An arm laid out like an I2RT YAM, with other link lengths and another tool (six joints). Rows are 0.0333 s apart.
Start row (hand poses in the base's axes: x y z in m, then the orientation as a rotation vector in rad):
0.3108, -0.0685, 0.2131, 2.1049, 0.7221, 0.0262
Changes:
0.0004, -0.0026, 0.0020, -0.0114, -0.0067, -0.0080
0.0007, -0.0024, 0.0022, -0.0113, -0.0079, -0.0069
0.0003, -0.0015, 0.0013, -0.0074, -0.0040, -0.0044
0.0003, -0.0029, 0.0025, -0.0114, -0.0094, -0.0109
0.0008, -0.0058, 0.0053, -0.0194, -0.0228, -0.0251
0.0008, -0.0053, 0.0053, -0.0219, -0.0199, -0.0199
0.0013, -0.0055, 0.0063, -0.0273, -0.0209, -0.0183
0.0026, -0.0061, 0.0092, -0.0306, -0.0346, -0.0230
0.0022, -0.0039, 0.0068, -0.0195, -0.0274, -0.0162
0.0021, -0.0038, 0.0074, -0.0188, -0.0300, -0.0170
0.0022, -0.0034, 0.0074, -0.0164, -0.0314, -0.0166
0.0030, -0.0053, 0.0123, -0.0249, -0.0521, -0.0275
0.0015, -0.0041, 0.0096, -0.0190, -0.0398, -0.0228
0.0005, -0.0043, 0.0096, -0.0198, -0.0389, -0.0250
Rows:
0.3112, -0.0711, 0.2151, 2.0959, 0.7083, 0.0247
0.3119, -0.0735, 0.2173, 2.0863, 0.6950, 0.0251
0.3122, -0.0750, 0.2186, 2.0801, 0.6871, 0.0242
0.3125, -0.0779, 0.2211, 2.0715, 0.6687, 0.0238
0.3133, -0.0837, 0.2264, 2.0578, 0.6267, 0.0265
0.3141, -0.0890, 0.2317, 2.0401, 0.5918, 0.0284
0.3154, -0.0945, 0.2380, 2.0163, 0.5576, 0.0306
0.3180, -0.1006, 0.2472, 1.9885, 0.5100, 0.0427
0.3202, -0.1045, 0.2540, 1.9702, 0.4749, 0.0546
0.3223, -0.1083, 0.2614, 1.9521, 0.4376, 0.0686
0.3245, -0.1117, 0.2688, 1.9357, 0.4001, 0.0846
0.3275, -0.1170, 0.2811, 1.9099, 0.3383, 0.1114
0.3290, -0.1211, 0.2907, 1.8897, 0.2897, 0.1304
0.3295, -0.1254, 0.3003, 1.8684, 0.2400, 0.1467

